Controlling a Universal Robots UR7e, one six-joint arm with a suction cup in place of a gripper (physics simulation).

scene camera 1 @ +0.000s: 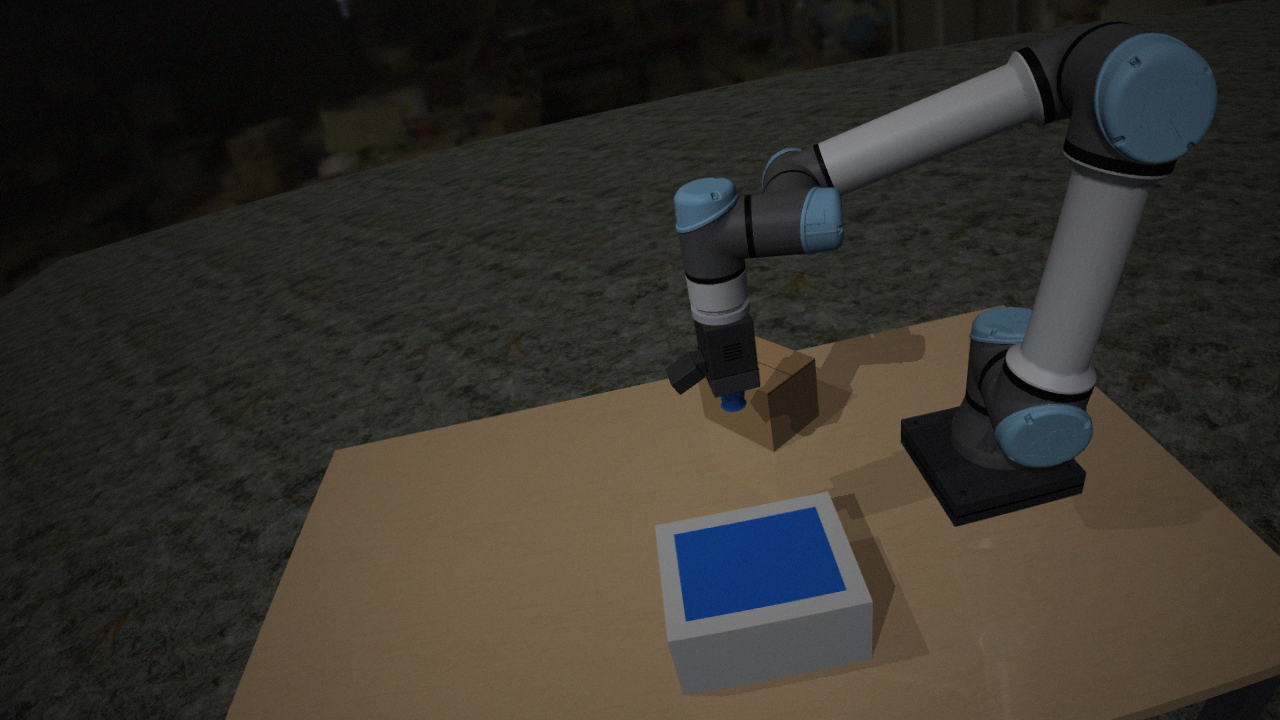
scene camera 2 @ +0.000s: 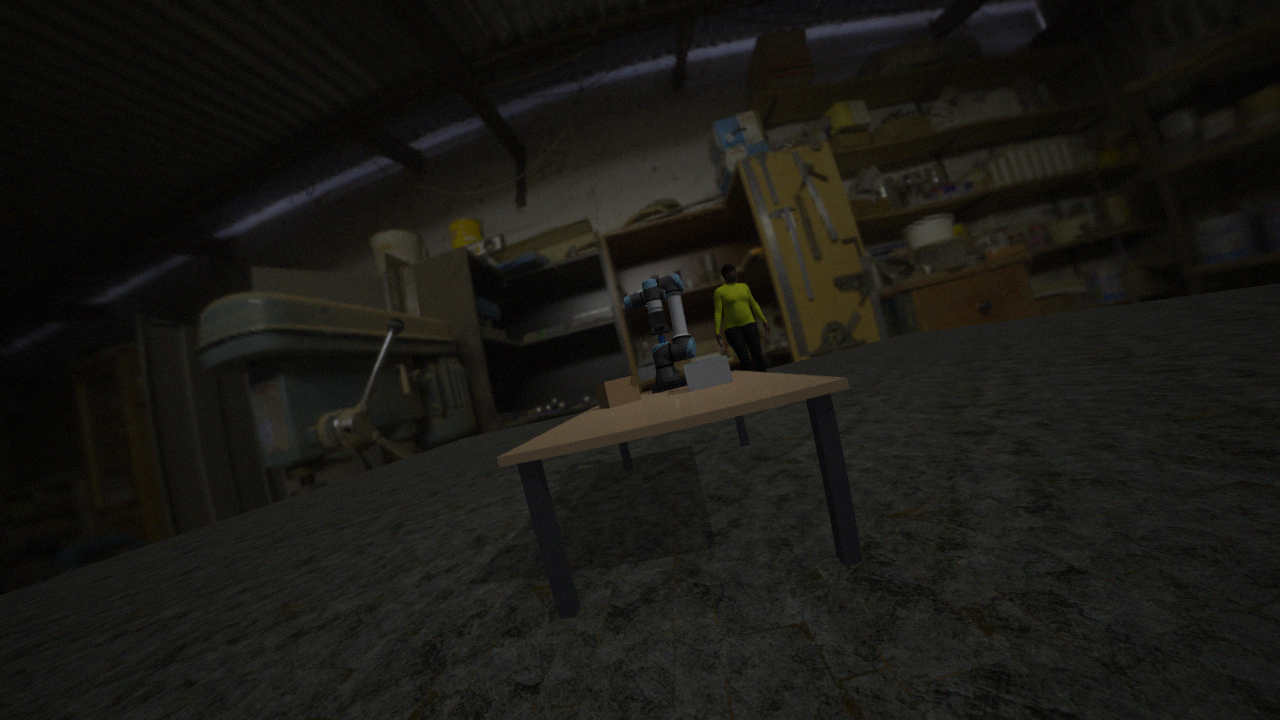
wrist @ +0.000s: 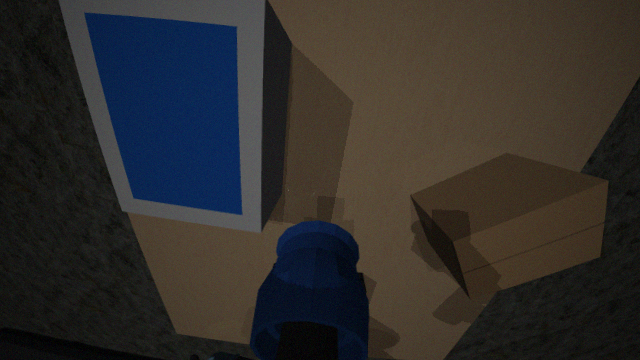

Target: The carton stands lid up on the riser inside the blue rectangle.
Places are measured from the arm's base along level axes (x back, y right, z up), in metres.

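Where they show: hand at its tool point: (scene camera 1: 733,403) (scene camera 2: 662,342) (wrist: 317,255); arm's base at its link origin: (scene camera 2: 668,380).
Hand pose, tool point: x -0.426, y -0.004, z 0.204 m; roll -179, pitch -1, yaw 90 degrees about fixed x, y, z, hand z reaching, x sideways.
Things, the pixels of their centre, and the offset from my tool point. Level surfaces: height alone.
- brown carton at the middle of its body: (scene camera 1: 757,389) (wrist: 490,221) (scene camera 2: 617,391) dy +0.281, dx +0.096, dz -0.187 m
- pale grey riser at the middle of its body: (scene camera 1: 759,590) (wrist: 207,124) (scene camera 2: 706,372) dy -0.168, dx -0.031, dz -0.192 m
- blue rectangle at the middle of its body: (scene camera 1: 754,561) (wrist: 173,129) dy -0.168, dx -0.031, dz -0.132 m
- wooden table at its surface level: dz -0.252 m
The brown carton (scene camera 1: 794,407) (scene camera 2: 622,392) (wrist: 520,200) stands on the table near its far edge in scene view 1, turned at an angle. Its upward face has a straight seam along the middle. The suction gripper (scene camera 1: 733,402) (scene camera 2: 662,338) (wrist: 317,237), a blue cup, points down above the table, apart from the carton and holding nothing. In scene view 1 it hides part of the carton. The pale grey riser (scene camera 1: 769,649) (scene camera 2: 708,373) (wrist: 252,125) is a low block standing apart from the carton. The blue rectangle (scene camera 1: 760,564) (wrist: 175,110) on its top bears nothing.
The wooden table (scene camera 1: 465,537) (scene camera 2: 662,410) (wrist: 425,75) carries the arm's dark base plate (scene camera 1: 993,488), right of the carton and riser in scene view 1. A person in a yellow top (scene camera 2: 736,306) stands behind the table in scene view 2, with shelves farther back.
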